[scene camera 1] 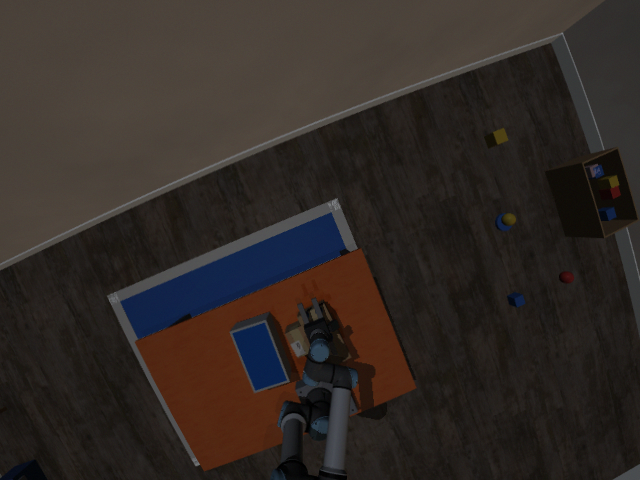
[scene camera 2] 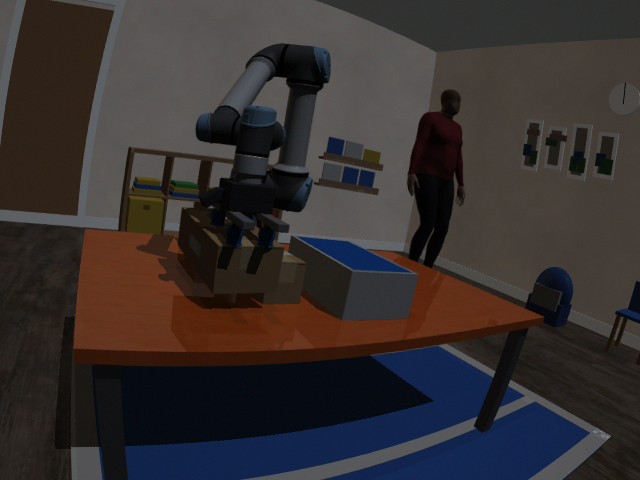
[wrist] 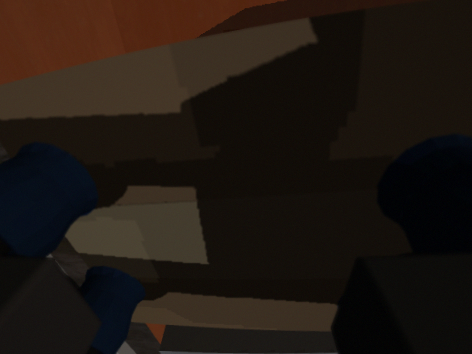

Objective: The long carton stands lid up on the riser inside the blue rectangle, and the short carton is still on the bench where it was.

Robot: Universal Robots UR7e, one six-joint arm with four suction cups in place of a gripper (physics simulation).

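Frame: origin at the arm's base, x ahead, y left, z up, level; centimetres.
Seen in the pictures: end effector, tool point: (scene camera 2: 239, 237) (wrist: 231, 239); arm's base, origin of the base link: (scene camera 1: 319, 400).
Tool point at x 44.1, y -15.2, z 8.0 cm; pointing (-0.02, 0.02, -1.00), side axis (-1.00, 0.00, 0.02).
Observation:
Pixels of each thing's top centre, then the offset from my tool point to it. Level surfaces: height alone.
- long brown carton, middle of its top: (wrist: 443, 274) (scene camera 2: 228, 217) (scene camera 1: 324, 340) dx -7.3, dy -1.0, dz +2.8 cm
- orange bench, its level: dz -15.3 cm
- short carton, middle of its top: (scene camera 2: 273, 253) (scene camera 1: 300, 342) dx -7.2, dy +12.2, dz -4.8 cm
- grey riser, middle of its top: (scene camera 2: 350, 253) (scene camera 1: 259, 357) dx -6.8, dy +34.2, dz -3.3 cm
The long brown carton (scene camera 2: 207, 255) hangs a little above the orange bench (scene camera 2: 134, 314) (scene camera 1: 207, 377), slightly tilted, with its shadow under it. My suction gripper (scene camera 2: 245, 242) (scene camera 1: 314, 316) sits on its top and holds it. The short carton (scene camera 2: 290, 276) (scene camera 1: 294, 335) rests on the bench right beside it, between it and the riser. The grey riser (scene camera 2: 361, 296) (scene camera 1: 248, 324) stands to the right, its top marked with the blue rectangle (scene camera 2: 353, 255) (scene camera 1: 259, 356), which is bare. In the wrist view dark blue cups (wrist: 41, 198) press near brown carton faces (wrist: 95, 91).
A person (scene camera 2: 436, 170) in a red top stands behind the bench's far right. A wooden shelf (scene camera 2: 154, 152) stands at the back wall. A blue rug (scene camera 2: 465, 444) lies under the bench. Toy blocks and balls (scene camera 1: 506, 221) lie on the floor far right.

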